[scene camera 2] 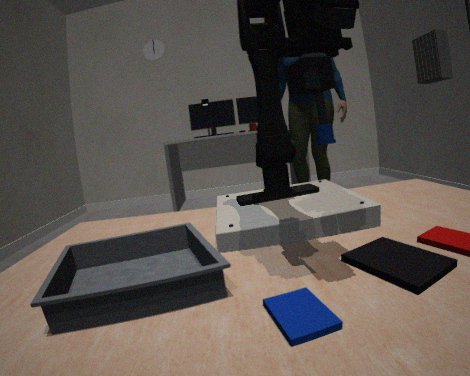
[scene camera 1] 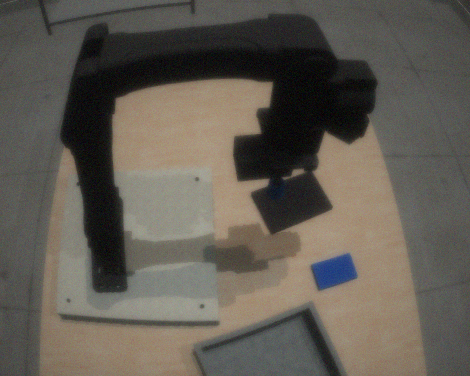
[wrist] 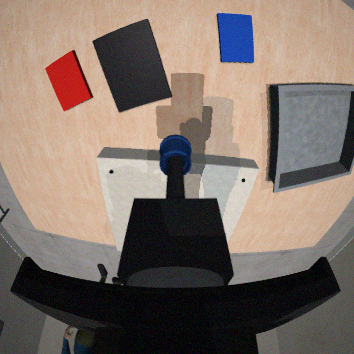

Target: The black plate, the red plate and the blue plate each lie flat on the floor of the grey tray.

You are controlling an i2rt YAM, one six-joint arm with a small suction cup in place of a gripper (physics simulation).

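Where they show: hand, tool point: (scene camera 2: 325, 143) (scene camera 1: 274, 191) (wrist: 174, 148); arm's base, link origin: (scene camera 2: 278, 195) (scene camera 1: 108, 244).
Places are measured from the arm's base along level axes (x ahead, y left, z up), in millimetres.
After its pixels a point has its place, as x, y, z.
Note:
The black plate (scene camera 1: 300, 207) @(388, 53, -34) (scene camera 2: 400, 262) @(393, 66, -34) (wrist: 132, 66) @(377, 70, -34) lies flat on the table. The red plate (scene camera 2: 447, 239) @(370, 187, -35) (wrist: 69, 81) @(367, 194, -35) lies flat on the table beside it; it does not show in scene camera 1. The blue plate (scene camera 1: 334, 271) @(429, -99, -36) (scene camera 2: 302, 315) @(442, -98, -35) (wrist: 236, 38) @(429, -98, -36) lies flat on the table between the black plate and the grey tray (scene camera 1: 255, 328) @(254, -196, 5) (scene camera 2: 135, 306) @(384, -283, -27) (wrist: 274, 137) @(258, -194, -26). The tray's floor shows no plate in the wrist view. My gripper (scene camera 1: 276, 190) (scene camera 2: 326, 135) (wrist: 175, 155) @(308, -3, 131), a blue suction cup, is open and holds nothing. It hangs high in the air above the table.
The arm stands on a pale base plate (scene camera 1: 165, 200) @(124, 85, 0) (scene camera 2: 300, 220) @(208, -17, -5) (wrist: 122, 200) @(113, 115, 1), beside the tray and the plates. In scene camera 2 a person (scene camera 2: 299, 130) stands behind the table, near a desk (scene camera 2: 215, 159) with monitors.

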